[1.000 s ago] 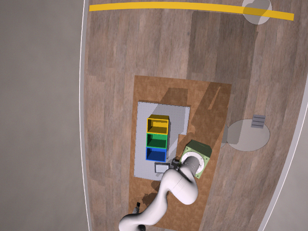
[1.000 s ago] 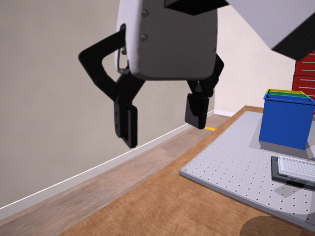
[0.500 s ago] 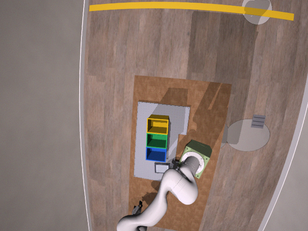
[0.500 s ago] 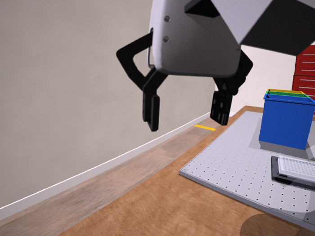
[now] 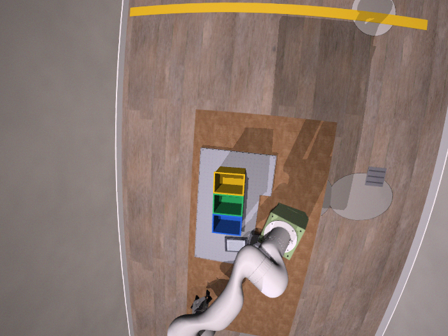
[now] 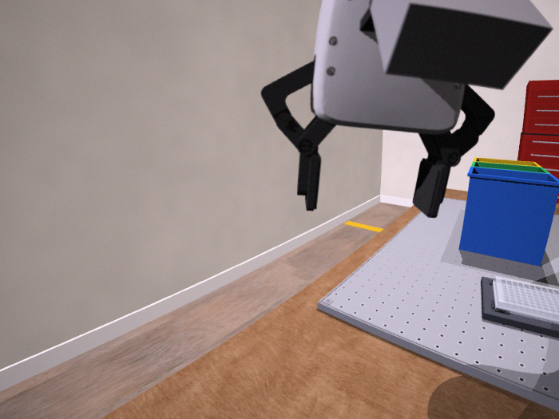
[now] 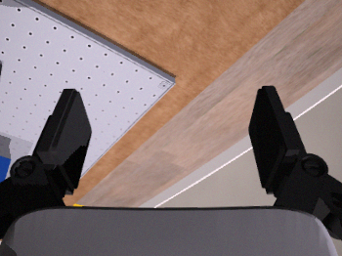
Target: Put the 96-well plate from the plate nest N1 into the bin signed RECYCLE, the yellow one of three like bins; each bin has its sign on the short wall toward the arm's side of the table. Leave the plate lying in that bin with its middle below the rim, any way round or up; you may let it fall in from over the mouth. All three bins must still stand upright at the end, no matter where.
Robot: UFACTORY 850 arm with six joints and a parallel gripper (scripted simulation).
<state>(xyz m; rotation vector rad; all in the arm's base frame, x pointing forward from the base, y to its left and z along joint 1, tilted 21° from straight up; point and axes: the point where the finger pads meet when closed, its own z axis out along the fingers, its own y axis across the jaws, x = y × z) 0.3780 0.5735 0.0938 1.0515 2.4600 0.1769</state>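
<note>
Now: the 96-well plate 310 mm to the right of my hand, 210 mm below it and 160 mm behind it. Round my hand: dark plate nest 310 mm to the right, 220 mm below, 160 mm behind; green bin 680 mm to the right, 140 mm below, 70 mm behind; blue bin 550 mm to the right, 140 mm below, 80 mm behind.
</note>
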